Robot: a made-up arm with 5 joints.
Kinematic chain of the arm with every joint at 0, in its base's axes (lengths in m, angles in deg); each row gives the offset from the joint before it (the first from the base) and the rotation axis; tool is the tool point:
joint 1: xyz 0 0 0.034 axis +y
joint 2: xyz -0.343 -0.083 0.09 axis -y
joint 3: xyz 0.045 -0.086 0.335 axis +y
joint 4: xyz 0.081 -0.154 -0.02 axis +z
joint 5: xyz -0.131 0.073 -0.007 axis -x
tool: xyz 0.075 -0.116 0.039
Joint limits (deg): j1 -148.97..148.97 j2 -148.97..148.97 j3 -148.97..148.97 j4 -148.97..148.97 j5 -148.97..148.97
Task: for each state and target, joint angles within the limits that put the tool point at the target. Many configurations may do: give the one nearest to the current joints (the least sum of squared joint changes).
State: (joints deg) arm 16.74 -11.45 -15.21 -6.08 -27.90
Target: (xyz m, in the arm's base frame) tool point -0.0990 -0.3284 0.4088
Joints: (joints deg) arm 17.53 -12.79 -15.49 -29.11 -44.19
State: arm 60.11 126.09 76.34 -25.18 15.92
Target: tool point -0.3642 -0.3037 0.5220
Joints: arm 64.88 147.71 84.60 -37.86 22.61
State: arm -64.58 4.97 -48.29 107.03 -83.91
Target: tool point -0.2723 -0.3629 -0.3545
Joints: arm -104.02 26.19 -39.59 75.97 -102.26
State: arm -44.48 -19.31 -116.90 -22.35 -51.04
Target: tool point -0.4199 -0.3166 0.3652
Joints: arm -30.03 -3.38 -124.70 -24.80 -59.97
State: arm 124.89 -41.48 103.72 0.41 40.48
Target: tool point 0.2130 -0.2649 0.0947
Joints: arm 95.91 -42.80 115.48 -12.83 59.07
